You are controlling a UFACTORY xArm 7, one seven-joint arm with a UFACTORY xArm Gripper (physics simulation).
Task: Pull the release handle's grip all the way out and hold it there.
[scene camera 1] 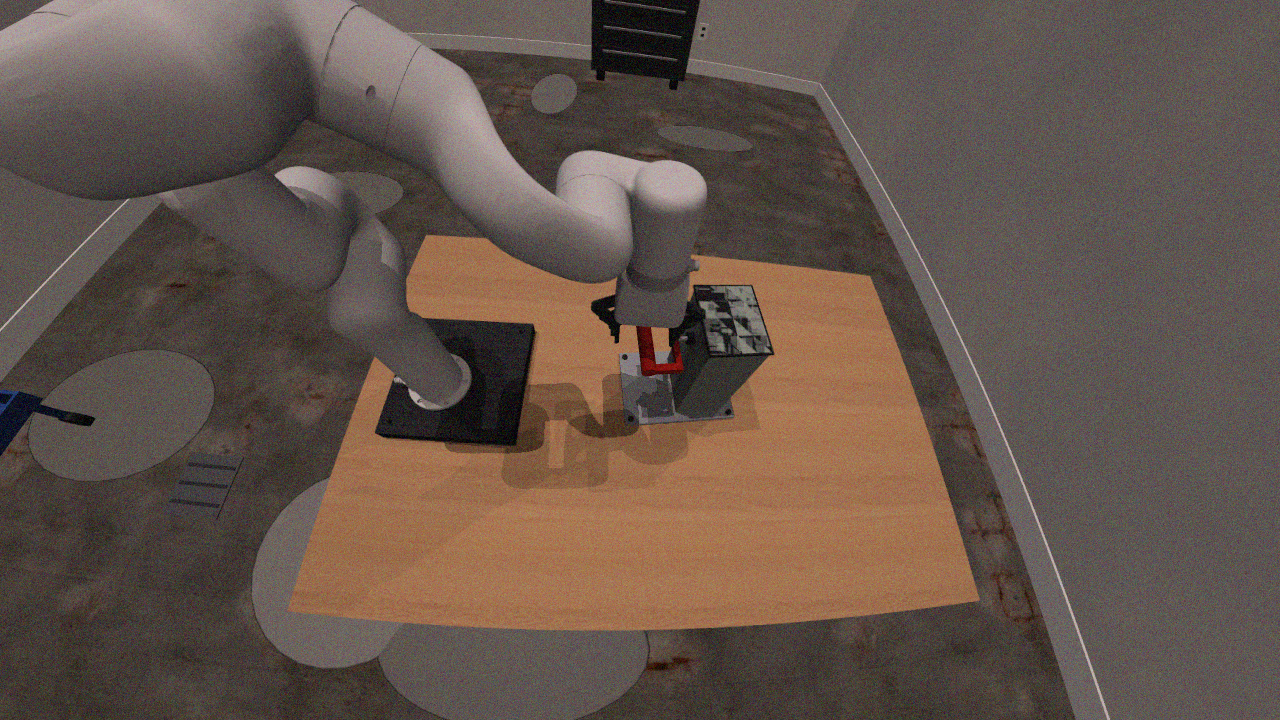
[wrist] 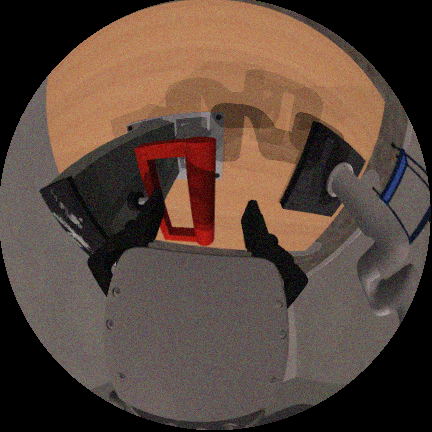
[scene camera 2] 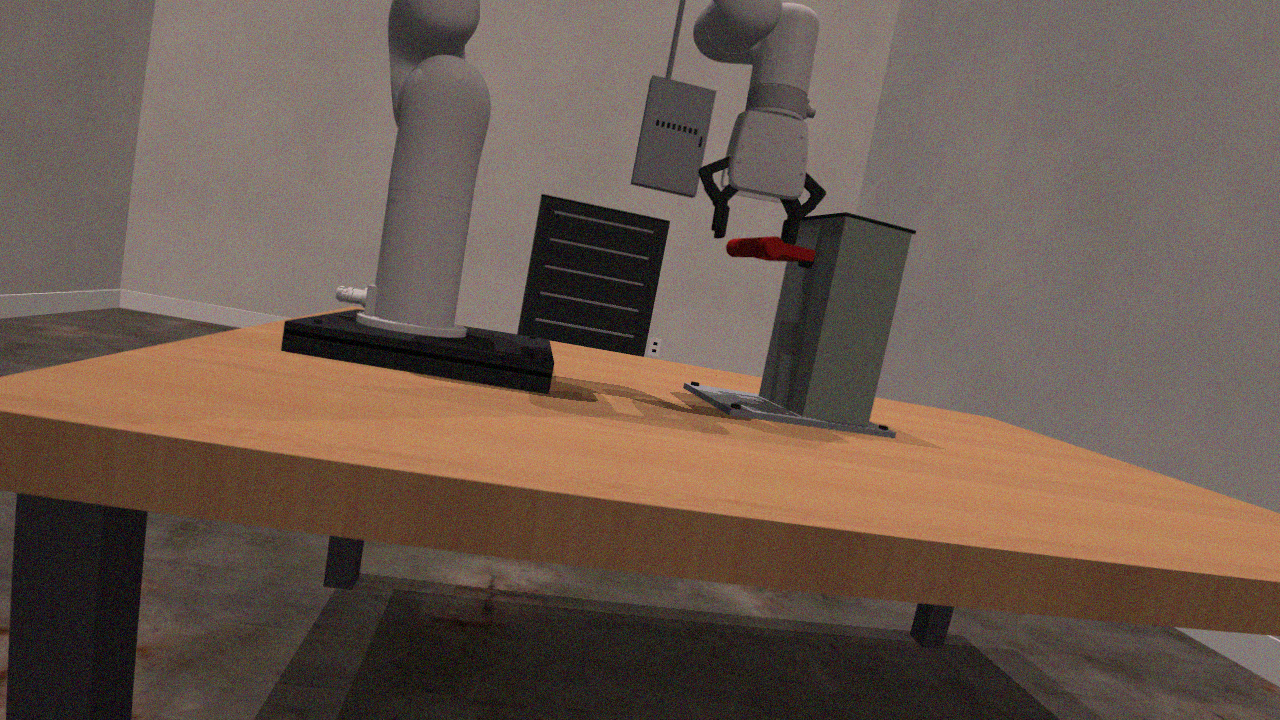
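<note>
The red release handle (scene camera 1: 660, 368) (scene camera 2: 765, 248) (wrist: 201, 170) is a rectangular frame with a thick round grip bar on the side away from the tall grey-green housing (scene camera 1: 726, 380) (scene camera 2: 859, 322) (wrist: 125, 165). It stands out level from the housing's side, high above the base plate. My gripper (scene camera 1: 646, 340) (scene camera 2: 754, 236) (wrist: 203, 204) is open and points down just above the handle. In the wrist view the grip bar lies between the two fingers, and the housing-side finger overlaps the frame's inner bar. Whether that finger touches the frame or housing cannot be told.
The housing stands on a grey base plate (scene camera 1: 635, 389) (scene camera 2: 751, 404) on the wooden table (scene camera 1: 805, 519) (scene camera 2: 626, 465) (wrist: 200, 45). The arm's black base (scene camera 1: 501, 358) (scene camera 2: 420, 353) (wrist: 305, 185) is on the grip side. A dark drawer cabinet (scene camera 1: 640, 35) (scene camera 2: 590, 277) stands beyond the table.
</note>
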